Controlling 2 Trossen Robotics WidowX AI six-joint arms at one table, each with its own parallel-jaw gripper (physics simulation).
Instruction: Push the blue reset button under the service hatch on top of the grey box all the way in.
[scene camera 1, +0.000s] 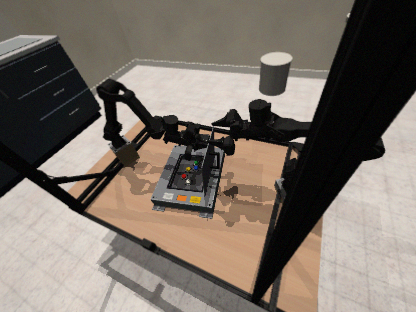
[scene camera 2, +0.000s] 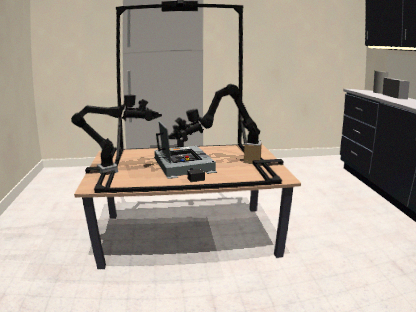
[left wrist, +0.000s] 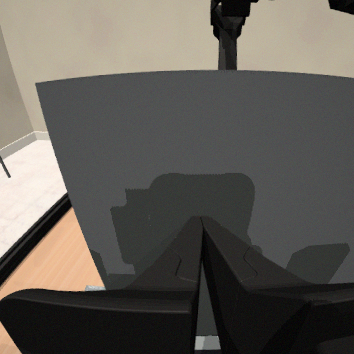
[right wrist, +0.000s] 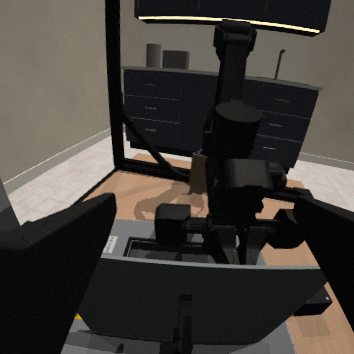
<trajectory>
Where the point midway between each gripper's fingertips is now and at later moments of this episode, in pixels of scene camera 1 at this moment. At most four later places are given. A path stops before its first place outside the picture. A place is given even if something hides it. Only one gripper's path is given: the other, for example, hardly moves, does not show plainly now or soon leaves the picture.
The right gripper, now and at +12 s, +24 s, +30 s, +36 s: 209, 132; 213, 162; 213, 163; 213, 163; 213, 163
</trajectory>
